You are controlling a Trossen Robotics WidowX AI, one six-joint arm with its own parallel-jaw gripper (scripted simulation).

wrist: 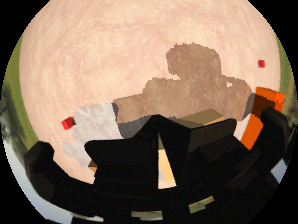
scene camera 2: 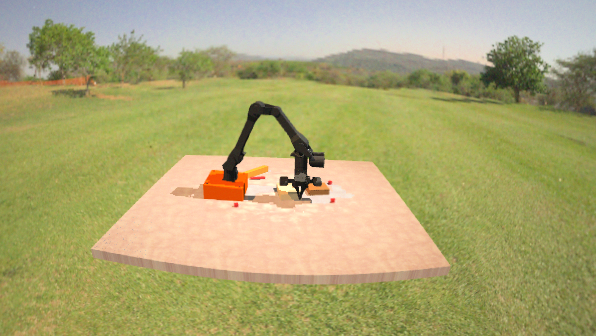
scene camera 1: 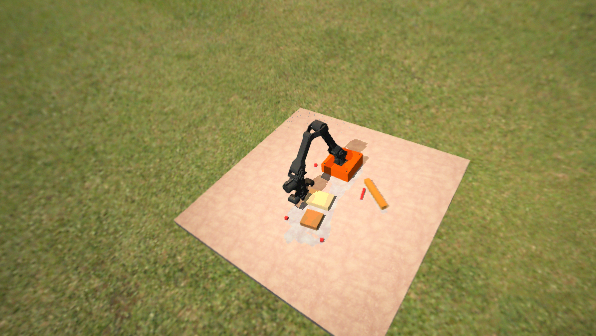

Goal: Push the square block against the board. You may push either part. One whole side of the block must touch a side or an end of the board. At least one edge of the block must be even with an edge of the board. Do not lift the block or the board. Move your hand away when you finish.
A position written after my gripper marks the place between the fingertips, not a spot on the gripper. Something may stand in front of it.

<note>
I see my gripper (wrist: pixel 156 118) and a pale yellow square block (wrist: pixel 210 116).
</note>
